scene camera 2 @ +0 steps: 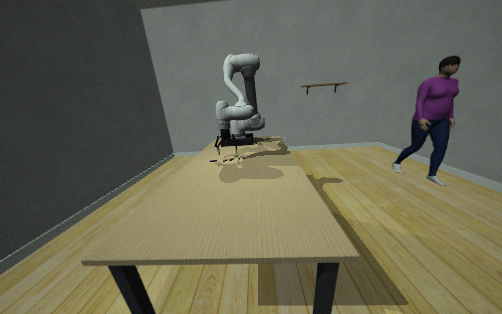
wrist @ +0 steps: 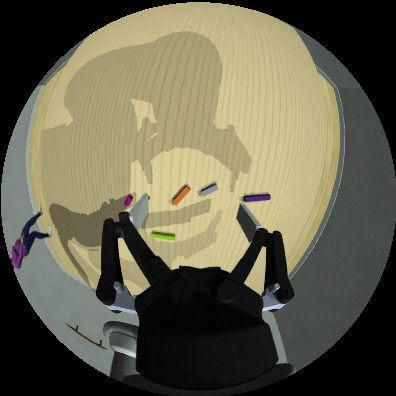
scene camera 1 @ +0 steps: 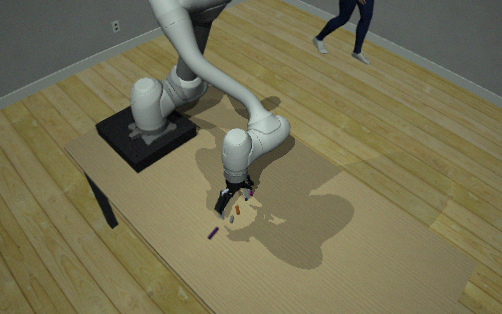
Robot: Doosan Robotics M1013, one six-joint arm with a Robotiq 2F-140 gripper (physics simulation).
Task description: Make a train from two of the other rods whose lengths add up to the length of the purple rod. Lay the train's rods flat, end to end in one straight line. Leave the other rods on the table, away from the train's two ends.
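Note:
My gripper is open and empty above the table, pointing down. The purple rod lies flat, beyond the right finger in the wrist view. The grey rod and the orange rod lie apart at slants. The green rod lies between the fingers' sides in the wrist view, nearer the palm; the gripper hides it in scene camera 1. The short magenta rod lies beyond the left finger. The small blue rod is mostly hidden by that finger in the wrist view.
The wooden table carries the rods and the arm's black base. The arm's shadow falls across the table. A person stands on the floor beyond the table's side.

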